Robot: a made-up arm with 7 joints.
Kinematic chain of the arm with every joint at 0, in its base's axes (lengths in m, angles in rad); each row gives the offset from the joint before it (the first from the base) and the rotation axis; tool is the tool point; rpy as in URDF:
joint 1: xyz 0 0 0.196 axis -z
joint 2: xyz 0 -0.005 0.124 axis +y
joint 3: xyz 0 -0.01 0.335 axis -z
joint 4: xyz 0 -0.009 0.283 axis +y
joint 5: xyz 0 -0.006 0.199 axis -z
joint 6: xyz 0 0 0.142 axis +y
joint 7: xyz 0 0 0.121 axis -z
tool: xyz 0 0 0 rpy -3.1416 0 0
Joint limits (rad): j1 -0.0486..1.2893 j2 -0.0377..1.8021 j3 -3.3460..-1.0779 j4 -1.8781..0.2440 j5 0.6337..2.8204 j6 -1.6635..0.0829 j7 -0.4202..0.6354
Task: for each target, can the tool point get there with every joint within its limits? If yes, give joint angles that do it. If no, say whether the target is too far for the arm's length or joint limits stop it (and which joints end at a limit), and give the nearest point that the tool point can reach.
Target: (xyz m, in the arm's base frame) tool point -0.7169 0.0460 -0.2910
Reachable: no: joint limits stop it (at a limit: joint 1, joint 2, joint 4, joint 5) | nearest point -0.1992 -0.4361 -0.0665 | short by 0.742 m
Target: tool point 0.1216 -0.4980 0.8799
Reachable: yes | joints 1.1107 0.1954 -3.1452 -1.5062 1.6030 -1.2196 -0.1356
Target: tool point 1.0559 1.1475 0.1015
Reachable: no: too far | nearest point 0.9437 0.2281 0.1323 | short by 0.927 m
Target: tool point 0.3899 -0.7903 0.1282
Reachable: yes | joints 0.7478 1.6279 -2.2926 -0.8631 1.1653 -1.2166 0.3716
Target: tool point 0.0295 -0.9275 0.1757
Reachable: yes | joints 1.1386 1.5461 -2.1271 -1.0425 1.7183 -0.5026 0.4141
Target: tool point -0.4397 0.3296 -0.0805
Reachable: no: joint limits stop it (at a limit: joint 1, joint 2, joint 4, joint 5) | nearest point -0.1163 -0.3830 -0.0832 | short by 0.783 m
